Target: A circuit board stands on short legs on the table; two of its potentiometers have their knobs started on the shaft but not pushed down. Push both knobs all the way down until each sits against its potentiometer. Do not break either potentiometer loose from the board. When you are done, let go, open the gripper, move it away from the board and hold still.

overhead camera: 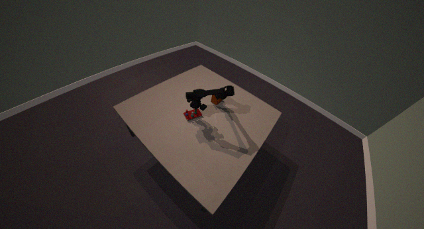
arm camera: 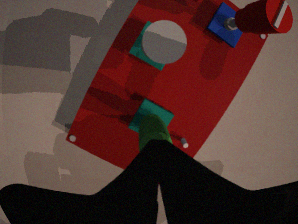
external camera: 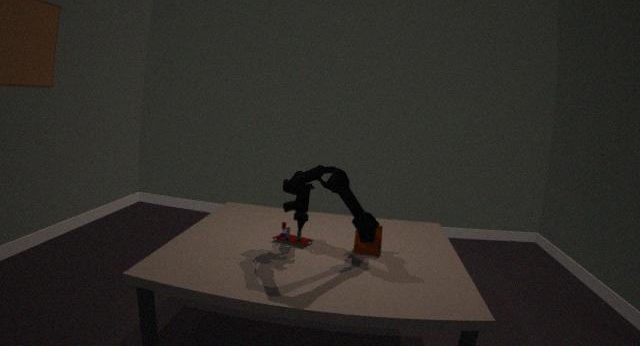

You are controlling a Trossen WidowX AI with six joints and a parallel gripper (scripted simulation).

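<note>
Right now my gripper tip is 20 mm above the green knob. Also, from my gripper tip: red knob (80 mm ahead, 50 mm to the right, 10 mm above).
</note>
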